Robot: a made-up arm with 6 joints.
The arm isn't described. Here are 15 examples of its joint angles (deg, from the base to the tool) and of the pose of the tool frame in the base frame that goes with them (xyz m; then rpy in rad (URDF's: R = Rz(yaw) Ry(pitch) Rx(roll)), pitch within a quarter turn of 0, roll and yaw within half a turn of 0).
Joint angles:
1: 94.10 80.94 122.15 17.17 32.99 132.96
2: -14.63 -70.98 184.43 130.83 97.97 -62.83
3: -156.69 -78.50 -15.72 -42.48 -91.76 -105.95
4: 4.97 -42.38 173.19 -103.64 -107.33 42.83
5: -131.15 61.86 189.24 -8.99 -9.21 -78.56
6: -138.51 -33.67 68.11 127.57 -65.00 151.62
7: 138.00 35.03 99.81 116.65 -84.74 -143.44
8: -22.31 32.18 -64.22 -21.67 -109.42 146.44
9: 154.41 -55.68 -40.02 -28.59 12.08 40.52
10: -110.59 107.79 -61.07 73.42 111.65 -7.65
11: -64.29 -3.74 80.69 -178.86 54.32 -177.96
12: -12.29 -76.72 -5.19 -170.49 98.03 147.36
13: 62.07 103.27 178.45 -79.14 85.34 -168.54
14: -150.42 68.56 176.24 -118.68 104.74 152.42
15: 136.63 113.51 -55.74 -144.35 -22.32 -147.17
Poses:
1: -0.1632 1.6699 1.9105 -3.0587 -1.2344 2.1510
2: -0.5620 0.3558 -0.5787 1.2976 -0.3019 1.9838
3: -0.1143 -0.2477 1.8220 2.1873 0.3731 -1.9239
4: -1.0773 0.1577 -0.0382 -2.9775 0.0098 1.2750
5: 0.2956 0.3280 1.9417 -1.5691 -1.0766 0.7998
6: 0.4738 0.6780 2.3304 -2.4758 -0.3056 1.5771
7: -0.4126 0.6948 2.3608 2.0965 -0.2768 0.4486
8: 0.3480 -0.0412 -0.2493 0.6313 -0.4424 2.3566
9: -1.0510 0.5333 1.5336 -0.1681 -0.4566 2.5832
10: 0.3785 0.3236 -0.1997 1.4121 0.1901 -0.7937
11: 0.1164 -0.2519 2.5702 -0.0378 -0.5255 -1.1408
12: 0.0588 -0.0580 1.8655 0.5113 0.4577 -0.3979
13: 0.6137 0.5934 1.7676 -0.4560 -0.1269 -0.6503
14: -0.3085 0.0883 1.8978 0.7525 0.1016 2.6365
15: 0.5410 -0.5933 -0.3217 1.8597 0.4958 -1.0113
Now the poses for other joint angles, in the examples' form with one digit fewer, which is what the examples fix.
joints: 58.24 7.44 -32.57 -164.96 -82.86 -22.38
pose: 0.794 1.414 0.566 -3.017 -0.713 1.364
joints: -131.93 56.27 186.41 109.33 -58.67 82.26
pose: 0.195 0.543 1.761 -0.763 -0.217 1.810
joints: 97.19 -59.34 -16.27 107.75 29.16 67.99
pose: -0.213 0.690 2.015 2.877 -0.510 2.257
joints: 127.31 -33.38 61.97 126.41 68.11 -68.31
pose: 0.051 -0.400 2.413 -2.032 -0.436 -3.093
